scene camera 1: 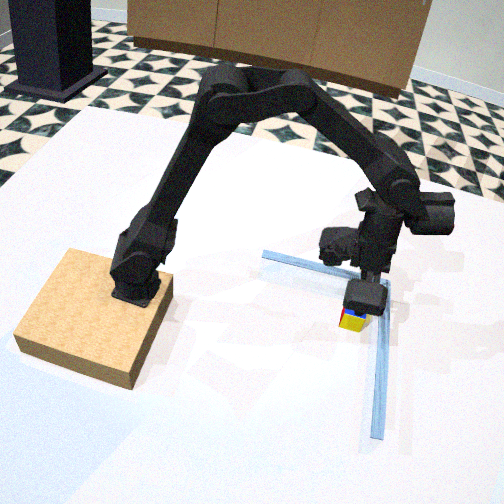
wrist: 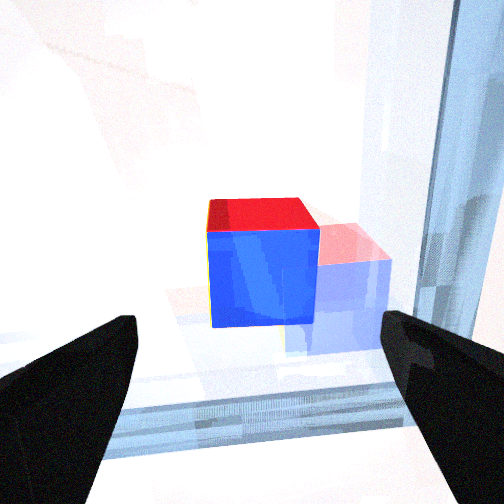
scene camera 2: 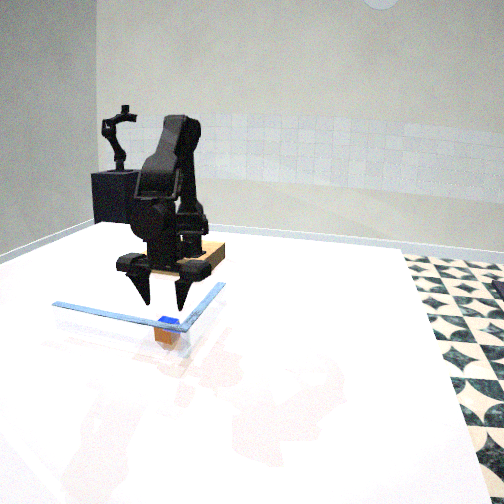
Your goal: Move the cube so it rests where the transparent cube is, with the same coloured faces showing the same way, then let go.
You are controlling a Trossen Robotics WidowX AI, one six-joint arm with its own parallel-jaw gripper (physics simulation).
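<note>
The cube (wrist: 262, 262) sits on the white table, blue face toward the wrist camera and red face beyond it. In scene camera 1 it (scene camera 1: 351, 320) shows yellow and red; in scene camera 2 it (scene camera 2: 168, 330) shows a blue top. The transparent cube (wrist: 340, 290) overlaps it, offset a little right and nearer. My gripper (scene camera 1: 364, 296) hangs just above the cube, open and empty, its fingers (wrist: 260, 385) spread wide to either side. It also shows raised above the cube in scene camera 2 (scene camera 2: 161, 292).
A pale blue L-shaped rail (scene camera 1: 378, 370) borders the cube's spot, also seen in scene camera 2 (scene camera 2: 130, 317) and the wrist view (wrist: 455, 170). The arm's base stands on a wooden block (scene camera 1: 92, 315) at the left.
</note>
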